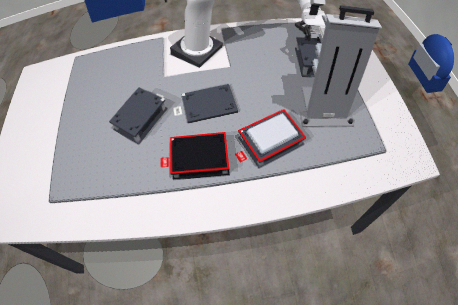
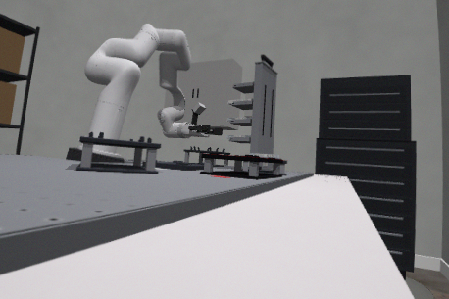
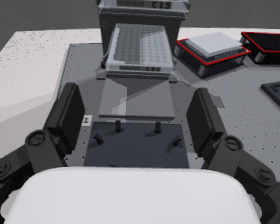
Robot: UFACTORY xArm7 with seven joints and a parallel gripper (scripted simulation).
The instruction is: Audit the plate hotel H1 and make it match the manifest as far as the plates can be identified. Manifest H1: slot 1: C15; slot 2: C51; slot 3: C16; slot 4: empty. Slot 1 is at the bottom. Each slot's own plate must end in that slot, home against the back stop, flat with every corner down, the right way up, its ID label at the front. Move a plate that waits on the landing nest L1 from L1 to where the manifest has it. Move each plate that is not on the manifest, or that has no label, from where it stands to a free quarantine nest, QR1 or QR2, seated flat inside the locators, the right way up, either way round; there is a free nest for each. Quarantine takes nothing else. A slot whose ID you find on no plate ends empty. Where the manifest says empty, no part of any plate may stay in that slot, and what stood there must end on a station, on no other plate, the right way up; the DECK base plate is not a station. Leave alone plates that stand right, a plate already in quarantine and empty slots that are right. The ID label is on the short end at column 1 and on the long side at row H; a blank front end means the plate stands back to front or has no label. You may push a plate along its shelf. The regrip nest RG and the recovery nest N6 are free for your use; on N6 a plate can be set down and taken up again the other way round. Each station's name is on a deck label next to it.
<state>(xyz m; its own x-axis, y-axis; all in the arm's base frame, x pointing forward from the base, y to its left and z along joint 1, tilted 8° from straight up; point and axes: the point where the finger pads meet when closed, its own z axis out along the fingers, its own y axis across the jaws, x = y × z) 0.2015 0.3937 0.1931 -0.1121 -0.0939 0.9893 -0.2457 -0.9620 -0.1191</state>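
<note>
The plate labelled C16 lies 15 cm ahead of my hand, 4 cm to the right of it and 11 cm above it. Also, from my hand: RG label 13 cm behind, 3 cm to the left, 15 cm below; then H1 label 12 cm ahead, 7 cm to the left, 15 cm below; then white plate 27 cm ahead, 28 cm to the right, 10 cm below.
</note>
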